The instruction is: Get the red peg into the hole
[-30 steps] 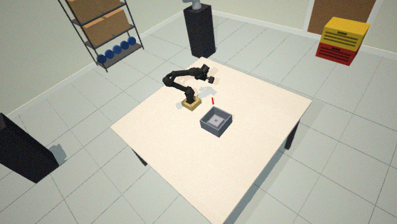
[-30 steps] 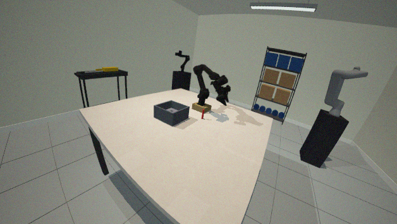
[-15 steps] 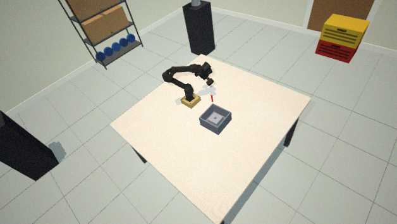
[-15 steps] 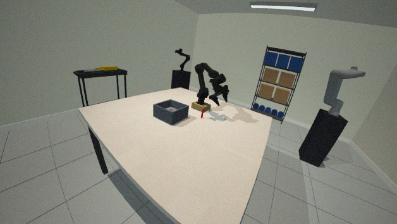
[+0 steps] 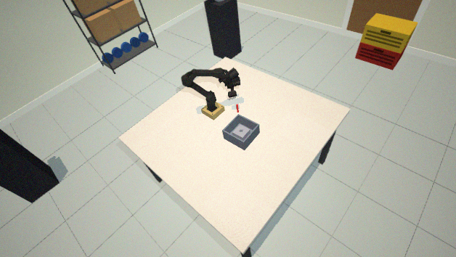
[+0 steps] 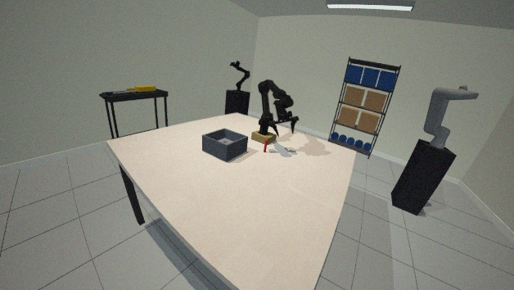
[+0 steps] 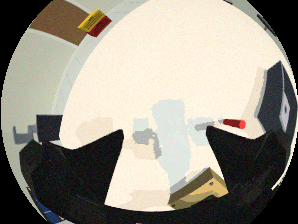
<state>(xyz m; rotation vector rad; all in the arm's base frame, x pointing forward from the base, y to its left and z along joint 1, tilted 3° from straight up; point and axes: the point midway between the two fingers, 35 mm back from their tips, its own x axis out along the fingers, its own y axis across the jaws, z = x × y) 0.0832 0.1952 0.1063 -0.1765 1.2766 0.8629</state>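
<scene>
The red peg is 80 mm to the right of my gripper tip, 80 mm below it and 80 mm ahead of it. Round my gripper tip: pale plate 260 mm ahead, 250 mm to the right, 80 mm below; then grey box 260 mm ahead, 250 mm to the right, 100 mm below.
</scene>
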